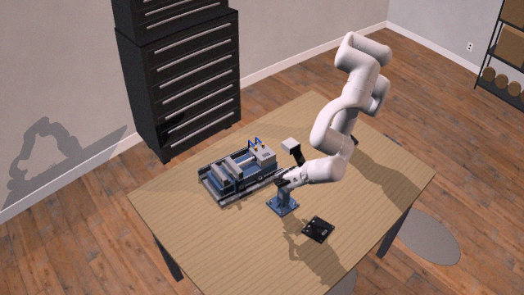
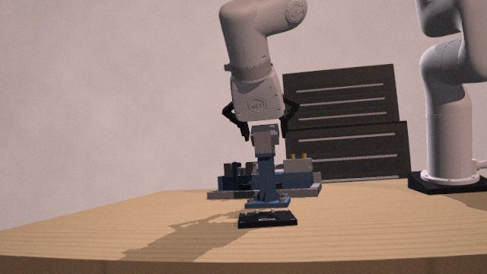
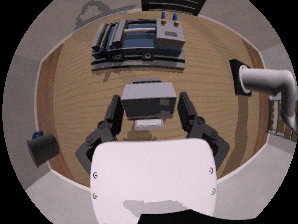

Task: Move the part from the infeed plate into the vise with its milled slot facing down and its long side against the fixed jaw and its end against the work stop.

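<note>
Right now my hand is 1 cm to the left of the part and 1 cm above it. Also, from my hand: air cylinder: 19 cm to the right, 8 cm below, 8 cm behind; then white cylinder rod: 21 cm to the right, 8 cm below, 1 cm behind.
</note>
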